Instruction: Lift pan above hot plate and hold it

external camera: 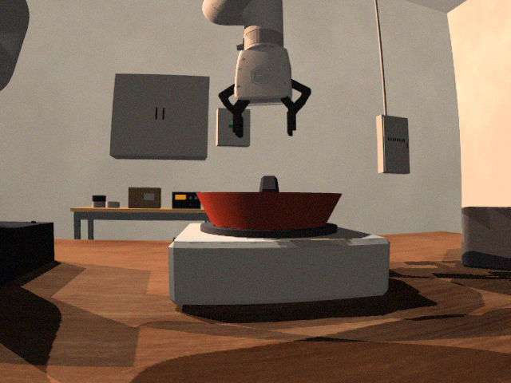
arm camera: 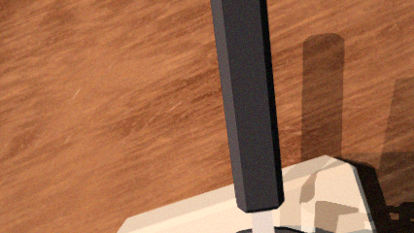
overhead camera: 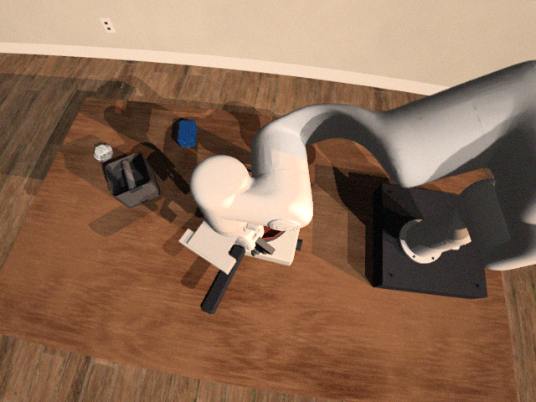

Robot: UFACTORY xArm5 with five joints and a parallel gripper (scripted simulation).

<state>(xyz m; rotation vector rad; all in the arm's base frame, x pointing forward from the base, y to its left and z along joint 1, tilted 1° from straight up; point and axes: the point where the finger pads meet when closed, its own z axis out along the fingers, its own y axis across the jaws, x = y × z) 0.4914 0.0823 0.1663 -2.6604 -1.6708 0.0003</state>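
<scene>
Now: hand 10 mm past the pan, 70 mm to the left of it and 130 mm above it. From my hand the other things lie so: blue block: 260 mm ahead, 410 mm to the right, 210 mm below; small white jar: 540 mm ahead, 310 mm to the right, 220 mm below; hot plate: 50 mm behind, 120 mm to the right, 200 mm below.
</scene>
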